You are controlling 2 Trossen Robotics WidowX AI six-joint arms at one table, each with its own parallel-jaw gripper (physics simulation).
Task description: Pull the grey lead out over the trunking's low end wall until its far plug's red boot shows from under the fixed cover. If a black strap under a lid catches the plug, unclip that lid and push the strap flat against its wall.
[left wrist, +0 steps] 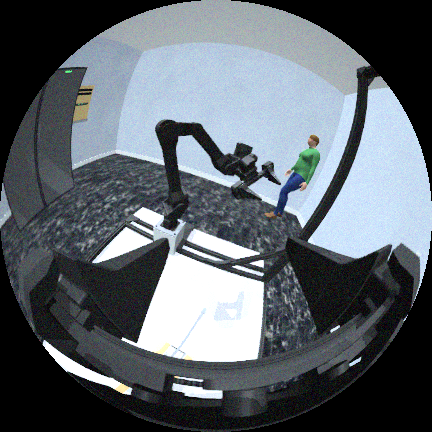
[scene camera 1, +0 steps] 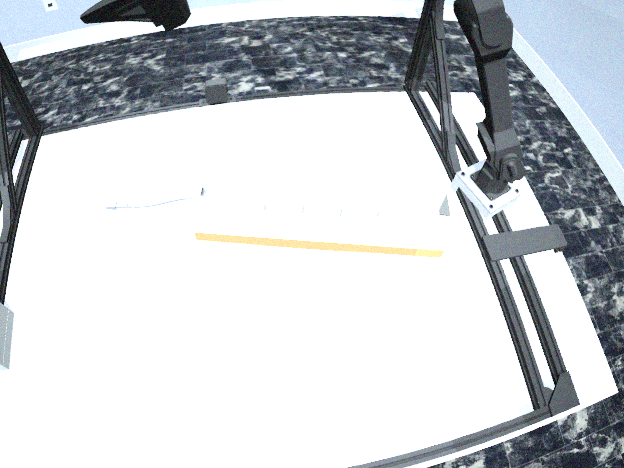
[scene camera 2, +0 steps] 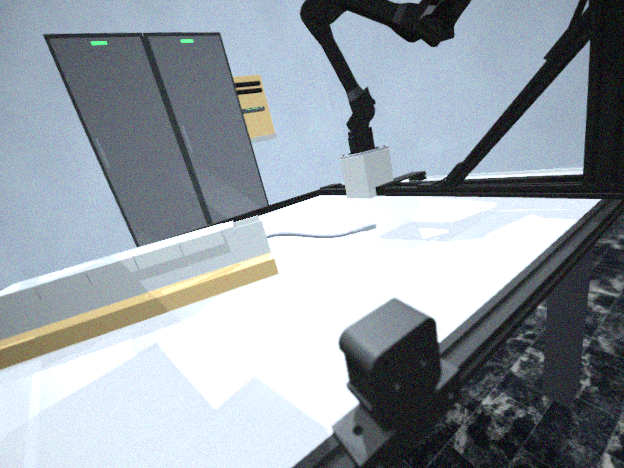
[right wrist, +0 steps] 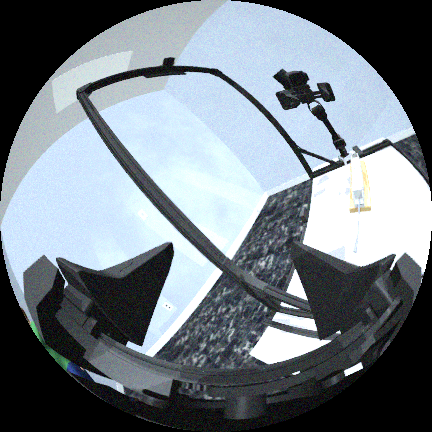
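Seen in the pictures: left gripper, fingertip midpoint: (left wrist: 229,244) (right wrist: 314,97); right gripper, fingertip midpoint: (left wrist: 271,191) (right wrist: 234,248); left arm's base, origin of the base link: (scene camera 1: 490,183) (right wrist: 344,154); right arm's base, origin of the base link: (left wrist: 169,223) (scene camera 2: 363,151).
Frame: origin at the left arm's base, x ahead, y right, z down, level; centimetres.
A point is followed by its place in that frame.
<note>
The grey lead (scene camera 1: 151,205) {x 55.2, y 25.4, z 2.6 cm} (scene camera 2: 322,235) {x 54.8, y 25.8, z 2.5 cm} (left wrist: 190,330) {x 54.1, y 25.1, z 2.0 cm} (right wrist: 357,232) {x 57.0, y 26.9, z 3.2 cm} lies on the table, coming out of the trunking's left end in scene camera 1. The white trunking (scene camera 2: 176,269) {x 35.4, y 15.7, z -0.1 cm} is closed by lids (scene camera 2: 158,256) {x 34.1, y 15.4, z -2.6 cm} and is washed out in scene camera 1. No red boot or black strap shows; the far plug is hidden. My left gripper (left wrist: 229,244) {x 55.8, y 22.2, z -39.2 cm} (right wrist: 314,97) {x 55.8, y 22.2, z -39.2 cm} is open and empty, raised high; part shows at the top of scene camera 1. My right gripper (right wrist: 234,248) {x 85.2, y 44.9, z -33.9 cm} (left wrist: 271,191) {x 85.2, y 44.9, z -33.9 cm} is open and empty, raised well away from the lead.
A yellow wooden strip (scene camera 1: 302,244) {x 36.1, y 6.7, z 2.9 cm} (scene camera 2: 211,282) {x 37.2, y 20.5, z 2.2 cm} runs along the trunking. A dark camera block (scene camera 1: 216,90) {x 34.5, y 45.2, z 0.0 cm} (scene camera 2: 393,342) {x 33.0, y 47.2, z -1.2 cm} sits at the table's edge. Dark frame rails (scene camera 1: 509,302) {x 12.0, y -19.5, z 2.8 cm} border the table. A person in green (left wrist: 306,160) stands beyond the table. Dark cabinets (scene camera 2: 115,125) stand behind.
</note>
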